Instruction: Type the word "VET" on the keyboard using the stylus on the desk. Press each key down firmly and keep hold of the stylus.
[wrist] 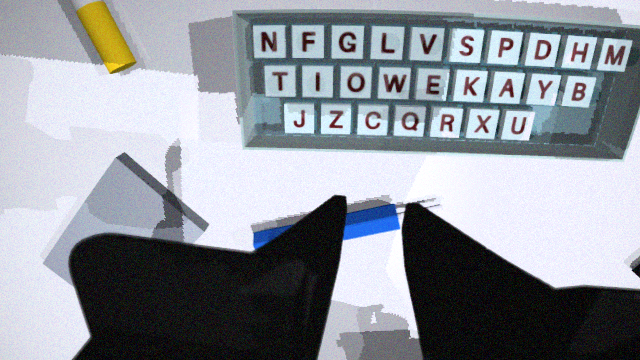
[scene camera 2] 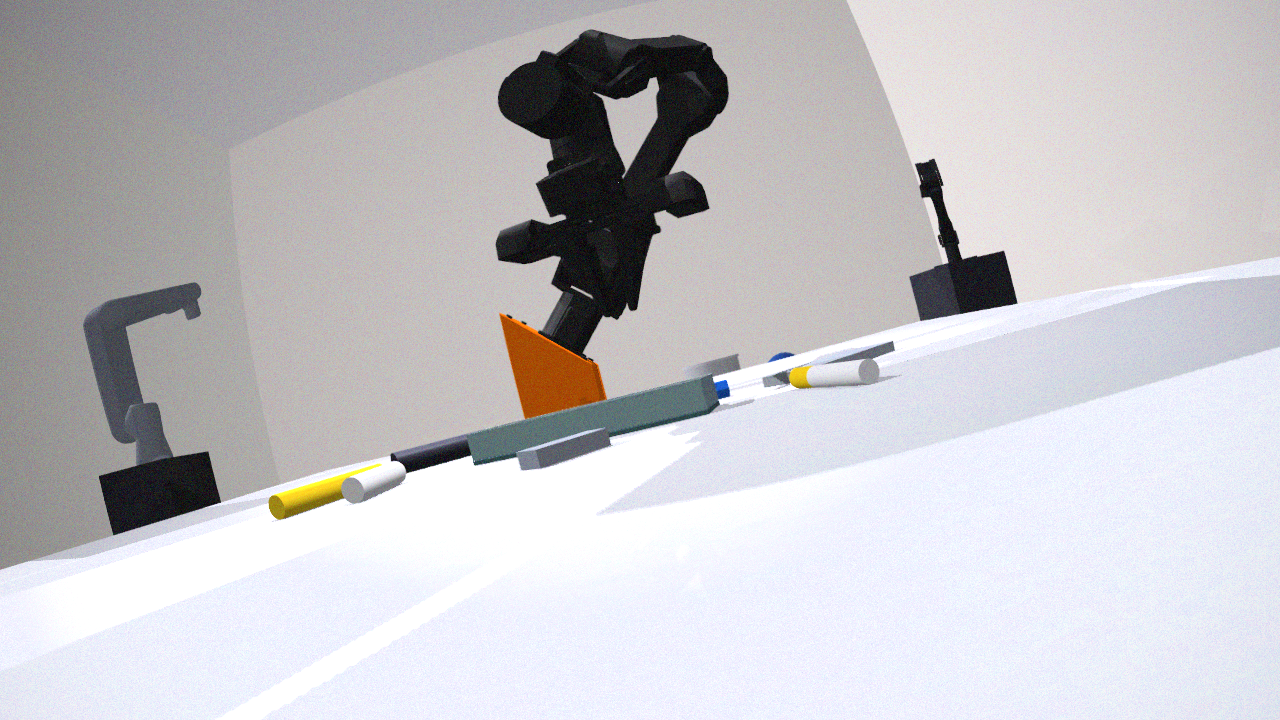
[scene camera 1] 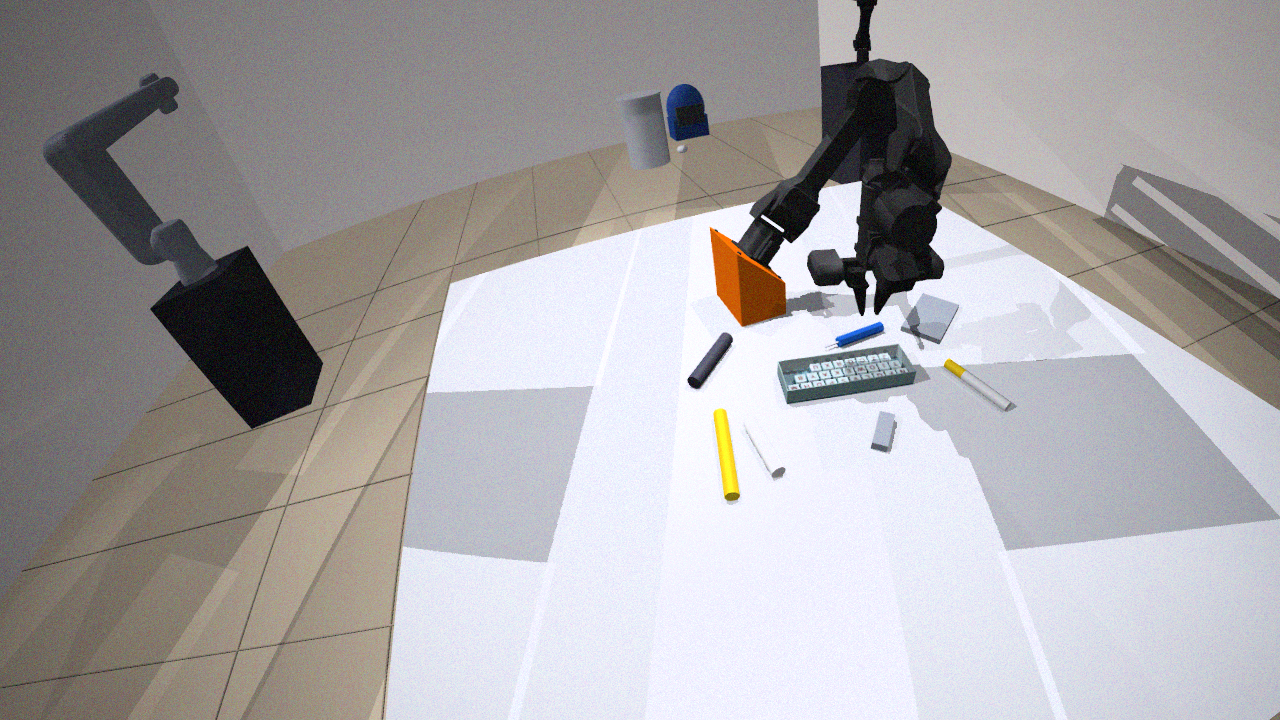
my gripper: wrist 374, 211; scene camera 2; scene camera 1
yellow rod: scene camera 2; scene camera 1; not seen in the wrist view (out of frame)
same spot on my gripper: [scene camera 1: 854, 276] = [scene camera 2: 553, 235]
same spot on yellow rod: [scene camera 2: 291, 502] = [scene camera 1: 738, 488]
